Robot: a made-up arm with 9 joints. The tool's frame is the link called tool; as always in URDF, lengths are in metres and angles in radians. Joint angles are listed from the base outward.
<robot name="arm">
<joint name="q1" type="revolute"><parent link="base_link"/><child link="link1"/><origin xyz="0 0 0.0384"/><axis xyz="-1 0 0"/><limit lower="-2.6" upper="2.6"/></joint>
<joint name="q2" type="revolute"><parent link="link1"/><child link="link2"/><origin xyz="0.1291 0.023 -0.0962"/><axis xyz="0 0 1"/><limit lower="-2.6" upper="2.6"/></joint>
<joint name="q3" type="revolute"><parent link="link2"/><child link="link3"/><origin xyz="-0.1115 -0.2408 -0.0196"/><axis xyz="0 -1 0"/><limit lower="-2.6" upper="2.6"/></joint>
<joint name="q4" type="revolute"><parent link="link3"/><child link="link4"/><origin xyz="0.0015 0.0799 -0.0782"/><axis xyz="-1 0 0"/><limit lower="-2.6" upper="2.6"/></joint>
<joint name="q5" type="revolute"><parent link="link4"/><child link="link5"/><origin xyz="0.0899 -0.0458 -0.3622"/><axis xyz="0 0 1"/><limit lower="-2.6" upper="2.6"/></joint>
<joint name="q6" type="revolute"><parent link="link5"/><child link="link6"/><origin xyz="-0.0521 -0.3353 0.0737"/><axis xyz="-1 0 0"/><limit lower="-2.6" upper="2.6"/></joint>
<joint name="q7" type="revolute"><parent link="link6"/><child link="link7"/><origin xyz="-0.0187 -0.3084 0.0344"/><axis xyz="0 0 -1"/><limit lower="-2.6" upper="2.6"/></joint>
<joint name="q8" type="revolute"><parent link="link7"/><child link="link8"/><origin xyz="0.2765 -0.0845 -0.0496"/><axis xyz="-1 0 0"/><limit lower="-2.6" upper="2.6"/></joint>
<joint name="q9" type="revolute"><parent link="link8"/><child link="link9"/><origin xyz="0.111 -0.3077 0.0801"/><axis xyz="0 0 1"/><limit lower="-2.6" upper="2.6"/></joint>
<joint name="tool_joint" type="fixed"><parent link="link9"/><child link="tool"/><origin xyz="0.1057 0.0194 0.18"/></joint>
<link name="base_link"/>
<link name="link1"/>
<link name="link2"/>
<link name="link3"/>
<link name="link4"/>
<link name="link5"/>
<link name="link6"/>
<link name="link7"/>
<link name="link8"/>
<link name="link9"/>
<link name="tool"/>
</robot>
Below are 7 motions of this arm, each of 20 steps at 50 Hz.
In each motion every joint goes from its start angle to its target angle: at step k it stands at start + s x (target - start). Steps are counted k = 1, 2, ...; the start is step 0. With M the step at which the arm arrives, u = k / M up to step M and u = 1 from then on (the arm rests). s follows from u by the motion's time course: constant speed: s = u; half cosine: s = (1 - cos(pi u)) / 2; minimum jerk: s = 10 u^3 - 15 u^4 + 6 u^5.
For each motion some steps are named. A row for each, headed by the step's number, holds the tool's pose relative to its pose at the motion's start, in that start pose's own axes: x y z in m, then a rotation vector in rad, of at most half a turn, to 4 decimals.
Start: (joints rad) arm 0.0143 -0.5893 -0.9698 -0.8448 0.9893 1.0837 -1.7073 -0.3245 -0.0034
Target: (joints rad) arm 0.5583 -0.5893 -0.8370 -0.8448 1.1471 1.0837 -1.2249 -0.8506 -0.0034
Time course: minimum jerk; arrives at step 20
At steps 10, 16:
10: -0.3078 -0.1690 -0.0141 0.1443 0.1886 -0.3255
16: -0.5930 -0.2403 0.0856 0.2118 0.2852 -0.6050

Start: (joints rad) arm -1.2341 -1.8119 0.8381 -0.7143 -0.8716 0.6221 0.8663 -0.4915 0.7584
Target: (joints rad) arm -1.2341 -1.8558 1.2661 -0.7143 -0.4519 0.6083 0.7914 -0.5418 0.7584
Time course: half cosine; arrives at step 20
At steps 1, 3, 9, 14, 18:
1: 0.0031 -0.0001 -0.0030 0.0032 -0.0026 0.0032
3: 0.0282 0.0001 -0.0260 0.0285 -0.0228 0.0282
9: 0.2343 0.0372 -0.1710 0.2099 -0.1843 0.2218
14: 0.4578 0.1323 -0.2508 0.3734 -0.3601 0.4247
18: 0.5653 0.1957 -0.2611 0.4452 -0.4500 0.5261

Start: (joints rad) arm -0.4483 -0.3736 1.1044 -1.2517 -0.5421 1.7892 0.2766 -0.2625 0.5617
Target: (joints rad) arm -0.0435 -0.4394 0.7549 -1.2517 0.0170 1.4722 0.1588 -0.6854 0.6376
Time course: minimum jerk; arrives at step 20
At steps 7, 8, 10, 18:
7: 0.0278 -0.0415 -0.0133 0.0482 -0.1413 0.1038
8: 0.0417 -0.0558 -0.0172 0.0661 -0.1879 0.1450
10: 0.0799 -0.0859 -0.0236 0.1079 -0.2851 0.2447
18: 0.2301 -0.1439 -0.0214 0.2371 -0.4942 0.5620

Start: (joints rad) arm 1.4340 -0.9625 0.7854 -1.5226 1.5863 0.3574 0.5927 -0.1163 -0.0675
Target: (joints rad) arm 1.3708 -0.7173 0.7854 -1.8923 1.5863 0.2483 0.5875 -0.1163 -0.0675
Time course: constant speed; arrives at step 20
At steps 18, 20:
18: -0.1118 -0.1025 -0.2277 0.4603 -0.2682 -0.1747
20: -0.1213 -0.1070 -0.2547 0.5105 -0.3000 -0.1932

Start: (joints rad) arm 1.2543 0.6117 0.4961 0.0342 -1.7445 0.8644 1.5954 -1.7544 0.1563
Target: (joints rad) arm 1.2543 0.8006 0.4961 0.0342 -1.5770 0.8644 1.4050 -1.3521 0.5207
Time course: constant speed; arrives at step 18
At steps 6, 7, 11, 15, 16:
6: 0.0330 0.0016 -0.1173 -0.0331 0.1688 0.1057
7: 0.0376 0.0029 -0.1378 -0.0365 0.1976 0.1255
11: 0.0528 0.0113 -0.2223 -0.0436 0.3135 0.2105
15: 0.0622 0.0250 -0.3101 -0.0401 0.4301 0.3046
16: 0.0636 0.0292 -0.3324 -0.0376 0.4591 0.3295

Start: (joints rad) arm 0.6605 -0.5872 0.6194 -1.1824 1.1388 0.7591 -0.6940 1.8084 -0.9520
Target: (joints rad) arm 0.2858 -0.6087 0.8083 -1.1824 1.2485 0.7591 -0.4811 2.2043 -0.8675
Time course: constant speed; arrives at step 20
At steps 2, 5, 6, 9, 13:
2: -0.0030 0.0177 0.0032 -0.0685 -0.0229 0.0059
5: -0.0079 0.0458 0.0049 -0.1717 -0.0564 0.0184
6: -0.0097 0.0555 0.0045 -0.2061 -0.0673 0.0236
9: -0.0157 0.0851 0.0005 -0.3096 -0.0993 0.0421
13: -0.0248 0.1251 -0.0117 -0.4475 -0.1403 0.0734

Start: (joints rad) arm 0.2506 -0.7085 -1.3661 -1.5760 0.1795 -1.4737 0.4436 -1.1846 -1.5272
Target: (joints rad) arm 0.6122 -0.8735 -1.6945 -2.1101 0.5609 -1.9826 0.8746 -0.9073 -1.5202
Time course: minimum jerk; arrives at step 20
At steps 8, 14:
8: 0.2803 0.0108 -0.2084 -0.1056 0.1655 -0.2248
14: 0.5801 -0.1336 -0.6014 -0.4088 0.2988 -0.6606

